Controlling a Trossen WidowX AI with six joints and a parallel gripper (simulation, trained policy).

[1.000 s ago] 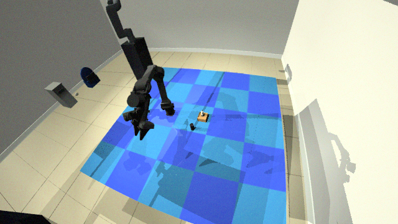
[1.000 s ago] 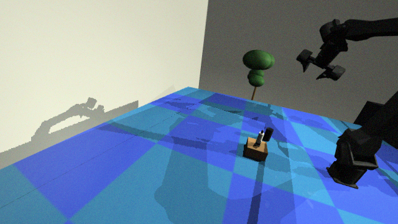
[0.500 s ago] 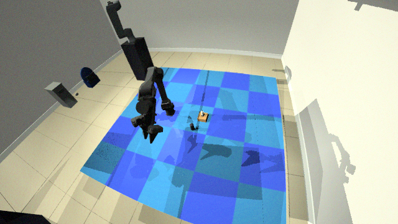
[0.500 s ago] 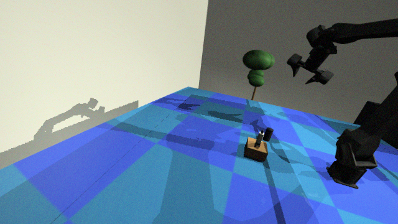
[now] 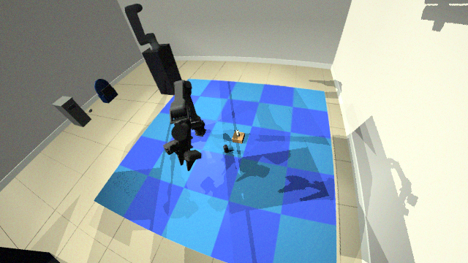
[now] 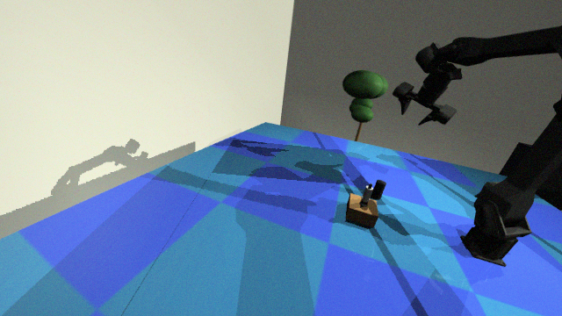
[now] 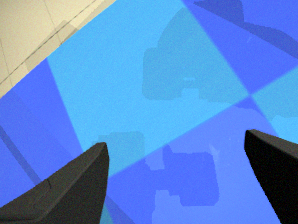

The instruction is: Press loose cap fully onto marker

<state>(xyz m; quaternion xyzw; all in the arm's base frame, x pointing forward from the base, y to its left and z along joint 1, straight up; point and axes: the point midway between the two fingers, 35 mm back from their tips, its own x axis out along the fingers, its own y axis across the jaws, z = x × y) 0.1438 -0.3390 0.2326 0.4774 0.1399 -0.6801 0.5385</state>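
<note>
Right now the black cap is 80 mm ahead of my gripper tip, 250 mm to the left of it and 180 mm below it. From my gripper tip the other things lie so: holder block: 130 mm ahead, 360 mm to the left, 190 mm below.
</note>
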